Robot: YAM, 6 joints.
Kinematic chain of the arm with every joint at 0, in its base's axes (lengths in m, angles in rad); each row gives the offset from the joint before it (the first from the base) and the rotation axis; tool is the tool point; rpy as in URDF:
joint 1: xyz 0 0 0.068 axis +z
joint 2: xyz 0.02 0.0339 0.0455 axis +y
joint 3: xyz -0.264 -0.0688 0 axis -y
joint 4: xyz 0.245 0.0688 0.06 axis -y
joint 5: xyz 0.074 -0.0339 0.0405 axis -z
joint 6: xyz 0.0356 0 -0.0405 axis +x
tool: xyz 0 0 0 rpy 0 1.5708 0
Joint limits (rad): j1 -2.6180..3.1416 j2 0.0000..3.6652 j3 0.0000..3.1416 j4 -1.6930..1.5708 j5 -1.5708..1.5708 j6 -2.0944..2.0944
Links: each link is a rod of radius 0.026 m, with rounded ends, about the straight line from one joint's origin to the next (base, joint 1, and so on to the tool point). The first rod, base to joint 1, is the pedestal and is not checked.
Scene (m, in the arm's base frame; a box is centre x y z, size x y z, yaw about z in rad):
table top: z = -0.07
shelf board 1: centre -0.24 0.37 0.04 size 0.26 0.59 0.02 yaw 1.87
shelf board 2: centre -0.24 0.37 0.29 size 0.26 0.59 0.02 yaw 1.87
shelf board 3: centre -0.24 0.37 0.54 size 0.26 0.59 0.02 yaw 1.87
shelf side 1: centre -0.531 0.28 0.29 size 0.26 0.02 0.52 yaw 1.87
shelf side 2: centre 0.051 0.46 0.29 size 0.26 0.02 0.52 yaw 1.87
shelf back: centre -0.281 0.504 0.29 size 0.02 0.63 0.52 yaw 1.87
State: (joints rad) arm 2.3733 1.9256 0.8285 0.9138 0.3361 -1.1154
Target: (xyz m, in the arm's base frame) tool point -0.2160 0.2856 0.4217
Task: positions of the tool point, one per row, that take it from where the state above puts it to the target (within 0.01 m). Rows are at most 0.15 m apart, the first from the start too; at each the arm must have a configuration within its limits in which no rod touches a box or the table.
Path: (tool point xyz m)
1: -0.2534 0.2000 0.1561
2: -0.2238 0.1342 0.1508
3: -0.2259 0.1502 0.2860
4: -0.1668 0.1262 0.4217
5: -0.1997 0.1987 0.4313
6: -0.2160 0.2856 0.4217

